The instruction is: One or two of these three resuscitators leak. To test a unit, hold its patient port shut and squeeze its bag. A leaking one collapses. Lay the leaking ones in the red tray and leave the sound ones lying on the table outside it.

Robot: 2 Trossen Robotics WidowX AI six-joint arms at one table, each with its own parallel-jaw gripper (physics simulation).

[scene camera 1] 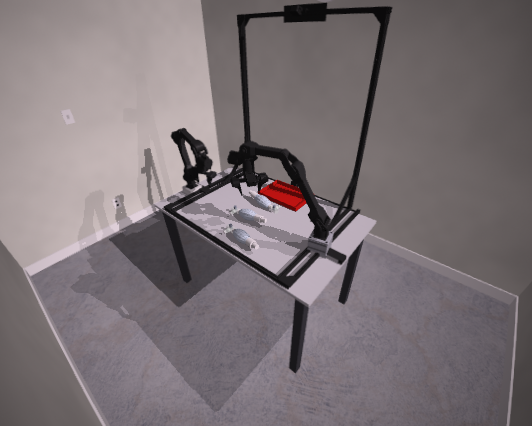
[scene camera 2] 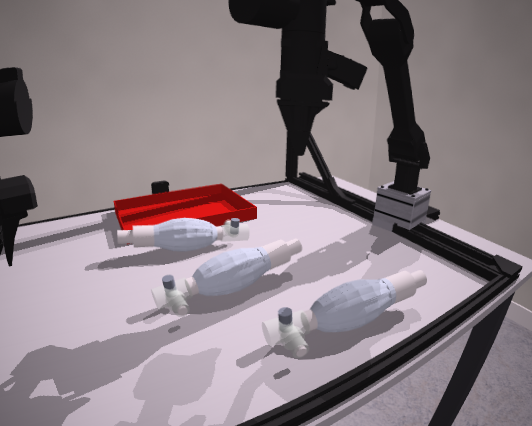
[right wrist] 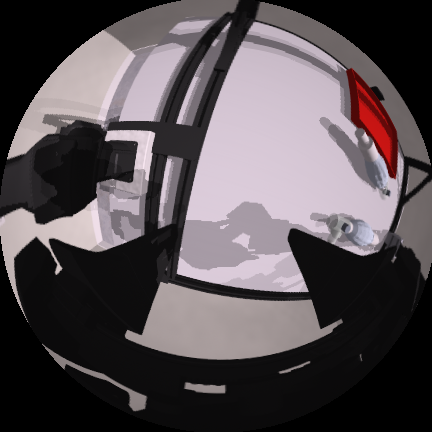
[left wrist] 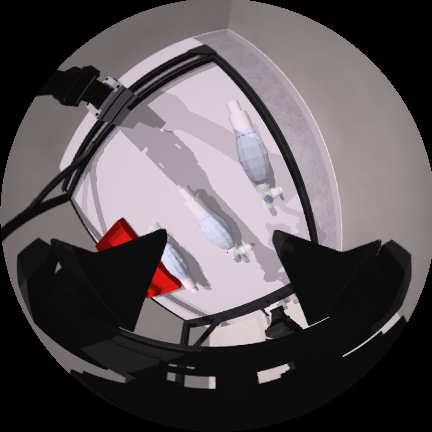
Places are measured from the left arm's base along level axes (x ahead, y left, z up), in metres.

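Pixels of known places: left gripper, fingertip midpoint: [scene camera 1: 250,193] [scene camera 2: 298,148] [left wrist: 220,235]; right gripper, fingertip midpoint: [scene camera 1: 204,184] [right wrist: 235,231] [left wrist: 278,311]; left arm's base at its link origin: [scene camera 1: 321,235] [scene camera 2: 405,188] [right wrist: 397,249] [left wrist: 101,95]; right arm's base at its link origin: [scene camera 1: 191,186] [right wrist: 119,159] [left wrist: 276,309].
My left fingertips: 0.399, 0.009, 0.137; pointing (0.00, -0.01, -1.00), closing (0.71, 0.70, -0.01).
Observation:
For each thing: its top centre in the pictures, then the offset to it from my left fingertips, as dx, dy, dz. Level surfaces: height alone.
- red tray at its top centre: [scene camera 2: 180,203] [left wrist: 132,268] [scene camera 1: 285,192] -0.026, -0.405, -0.203
- middle unit at its top centre: [scene camera 2: 233,255] [left wrist: 219,233] [right wrist: 366,241] [scene camera 1: 247,210] +0.068, -0.059, -0.168
- far unit at its top centre: [scene camera 2: 182,217] [left wrist: 169,269] [right wrist: 386,169] [scene camera 1: 263,196] +0.056, -0.243, -0.168
- white table at its surface level: dz -0.233
Three resuscitators with rounded pale blue bags lie on the table outside the red tray [scene camera 1: 287,202] [scene camera 2: 240,215] [left wrist: 162,280] [right wrist: 353,100]. The near unit [scene camera 1: 241,237] [scene camera 2: 355,305] [left wrist: 252,157] and the middle unit [scene camera 1: 249,216] [scene camera 2: 232,272] [left wrist: 216,231] [right wrist: 361,232] have their valves to the left in scene camera 2. The far unit [scene camera 1: 262,201] [scene camera 2: 185,234] [left wrist: 176,260] [right wrist: 377,172] lies beside the tray, valve to the right. My left gripper [scene camera 1: 250,187] [scene camera 2: 298,147] [left wrist: 220,235] is open and empty, above the table. My right gripper [scene camera 1: 211,176] [right wrist: 235,231] is open and empty, at the table's left side in scene camera 1.
Black rails [scene camera 1: 225,250] [scene camera 2: 350,380] [left wrist: 295,185] edge the white table [scene camera 1: 200,205] [scene camera 2: 75,290]. A tall black frame [scene camera 1: 367,120] rises behind it. The left arm's base [scene camera 1: 320,242] [scene camera 2: 402,205] [left wrist: 115,102] stands at the right in both scene views.

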